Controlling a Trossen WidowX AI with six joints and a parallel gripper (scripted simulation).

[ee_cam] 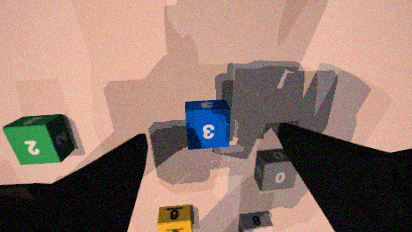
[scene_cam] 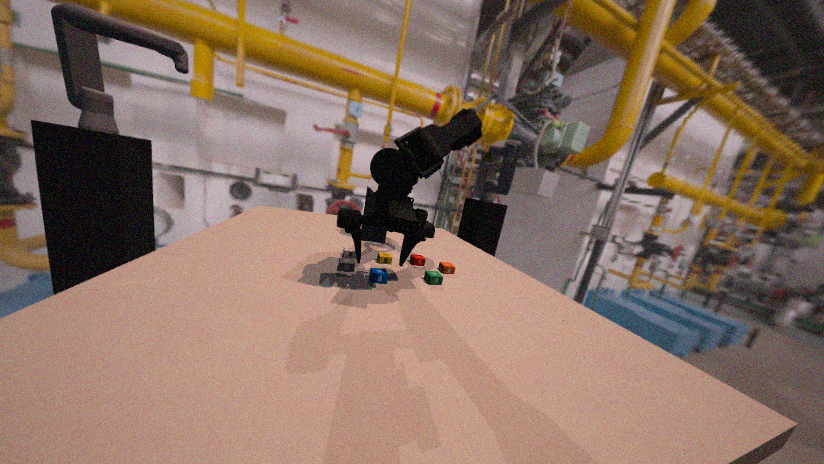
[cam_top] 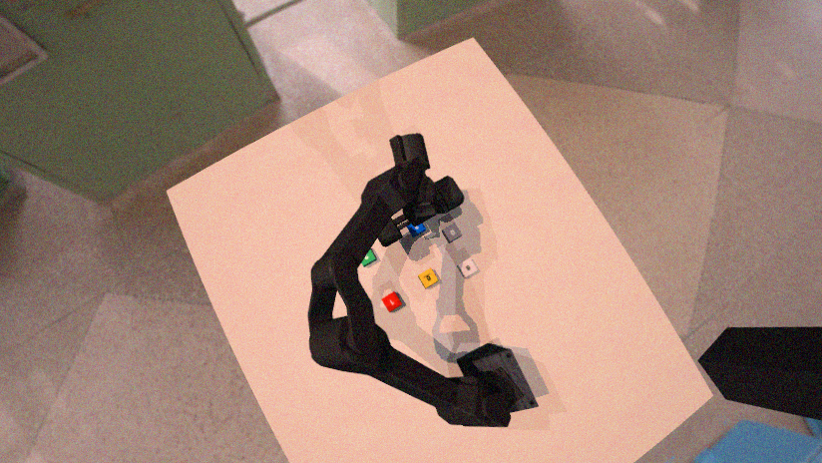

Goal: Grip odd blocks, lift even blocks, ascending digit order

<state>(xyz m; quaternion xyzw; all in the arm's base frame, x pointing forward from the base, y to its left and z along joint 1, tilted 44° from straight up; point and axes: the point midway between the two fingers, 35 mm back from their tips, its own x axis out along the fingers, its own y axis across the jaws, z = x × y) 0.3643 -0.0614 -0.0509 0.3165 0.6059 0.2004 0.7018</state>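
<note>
The blue block is 1 cm behind my gripper tip and 3 cm below it. The rest, counted from my gripper tip: grey block 6 cm behind, 5 cm to the right, 3 cm below; then yellow block 11 cm behind, 5 cm to the left, 3 cm below; then green block 13 cm to the left, 3 cm below.
</note>
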